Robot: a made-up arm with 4 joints.
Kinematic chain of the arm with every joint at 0, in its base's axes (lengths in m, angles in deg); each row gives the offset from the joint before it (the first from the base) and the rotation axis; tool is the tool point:
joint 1: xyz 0 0 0.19 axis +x
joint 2: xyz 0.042 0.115 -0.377 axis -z
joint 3: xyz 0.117 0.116 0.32 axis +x
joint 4: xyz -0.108 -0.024 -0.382 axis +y
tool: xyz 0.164 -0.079 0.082
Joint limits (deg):
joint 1: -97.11..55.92
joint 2: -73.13..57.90
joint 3: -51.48..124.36
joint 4: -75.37..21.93
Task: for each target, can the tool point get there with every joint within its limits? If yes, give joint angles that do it. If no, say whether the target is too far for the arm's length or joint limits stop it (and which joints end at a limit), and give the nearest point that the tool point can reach.
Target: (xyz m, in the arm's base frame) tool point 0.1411 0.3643 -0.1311
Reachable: yes | joints 2.73 -15.37 37.03 -9.39
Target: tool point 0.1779 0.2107 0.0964
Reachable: yes | joints 26.59 -57.40 -35.64 -33.74
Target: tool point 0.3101 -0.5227 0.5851
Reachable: no: joint limits stop it (at a limit: joint 1, joint 2, joint 4) | nearest point 0.1659 -0.4201 0.2763 | short by 0.356 m
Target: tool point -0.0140 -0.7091 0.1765
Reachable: no: joint limits stop it (at a limit: joint 2, joint 4) | nearest point 0.1102 -0.4108 0.1822 | short by 0.323 m
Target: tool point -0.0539 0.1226 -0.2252
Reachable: yes | joints -28.07 -61.81 36.40 -25.84
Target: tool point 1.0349 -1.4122 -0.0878
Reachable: no: too far | nearest point 0.3876 -0.4109 0.0077 | short by 1.196 m
